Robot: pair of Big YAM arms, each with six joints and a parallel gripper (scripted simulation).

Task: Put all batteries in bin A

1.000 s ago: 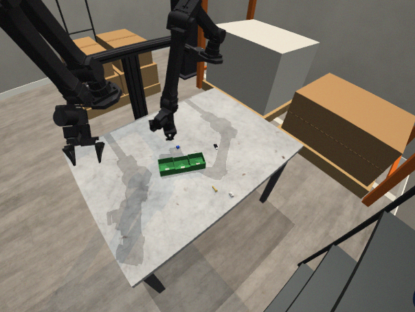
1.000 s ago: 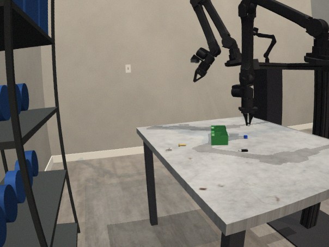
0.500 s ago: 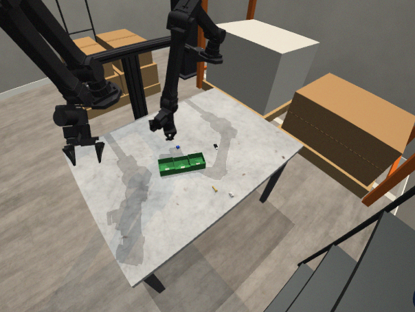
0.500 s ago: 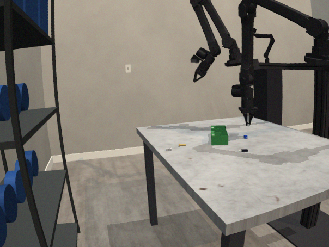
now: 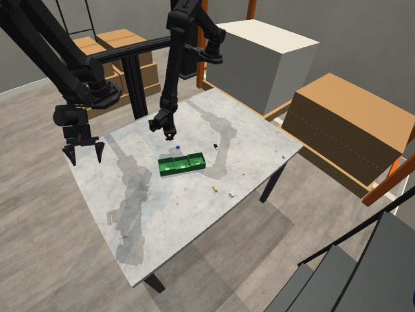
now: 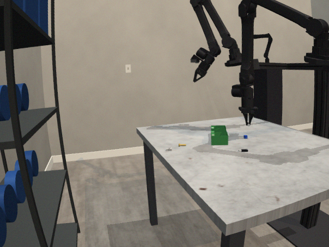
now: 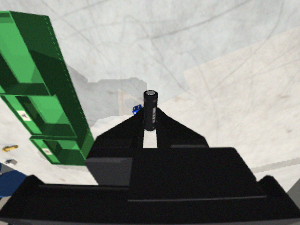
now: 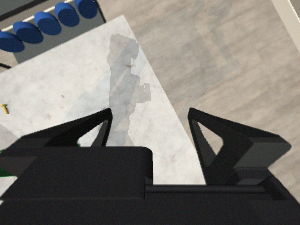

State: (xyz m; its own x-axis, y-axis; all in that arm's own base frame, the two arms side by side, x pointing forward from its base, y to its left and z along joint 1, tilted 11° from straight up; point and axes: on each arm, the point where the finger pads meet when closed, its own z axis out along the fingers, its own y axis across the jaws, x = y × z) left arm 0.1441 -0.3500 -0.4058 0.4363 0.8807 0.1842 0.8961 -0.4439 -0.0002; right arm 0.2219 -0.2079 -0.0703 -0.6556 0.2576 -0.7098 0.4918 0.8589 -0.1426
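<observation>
Right now my left hand is right at the black battery. Round my left hand: yellow screw (40 cm ahead, 6 cm below, 2 cm to the right); blue piece (6 cm below, 4 cm ahead, 2 cm to the left); green three-compartment bin (16 cm ahead, 5 cm to the right, 5 cm below).
</observation>
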